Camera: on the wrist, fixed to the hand. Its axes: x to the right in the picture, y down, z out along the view.
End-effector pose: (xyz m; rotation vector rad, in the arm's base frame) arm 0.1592 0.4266 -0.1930 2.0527 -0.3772 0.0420
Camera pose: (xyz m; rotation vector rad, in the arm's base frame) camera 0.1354 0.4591 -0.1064 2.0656 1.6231 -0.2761
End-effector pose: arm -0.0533 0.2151 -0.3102 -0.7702 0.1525 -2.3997
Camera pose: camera -0.0480 0.1654 -0.3916 -0.0808 0.6035 2.2897
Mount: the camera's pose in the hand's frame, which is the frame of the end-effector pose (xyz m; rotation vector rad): -0.0145 0.0658 -0.0677 0.3721 0.5376 -1.5294
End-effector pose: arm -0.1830 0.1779 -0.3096 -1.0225 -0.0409 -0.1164
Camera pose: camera -0.1911 0.1552 -0.4020 -0.3633 -0.3355 -1.6976
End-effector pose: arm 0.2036 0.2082 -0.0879 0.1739 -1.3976 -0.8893
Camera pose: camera 0.2941 0.2356 -0.0747 1.7856 -0.7103 -1.5826
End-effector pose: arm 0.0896 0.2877 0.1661 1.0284 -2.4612 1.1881
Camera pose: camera 0.0491 0.3742 0.1637 1.7641 -0.5661 1.0181
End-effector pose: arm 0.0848 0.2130 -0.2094 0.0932 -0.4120 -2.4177
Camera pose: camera 0.1481 0.1564 -0.2533 -1.0480 0.3975 2.1000
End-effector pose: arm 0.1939 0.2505 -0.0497 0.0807 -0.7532 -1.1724
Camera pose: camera 0.2828 0.2687 -0.0797 1.4233 -0.3159 -2.2553
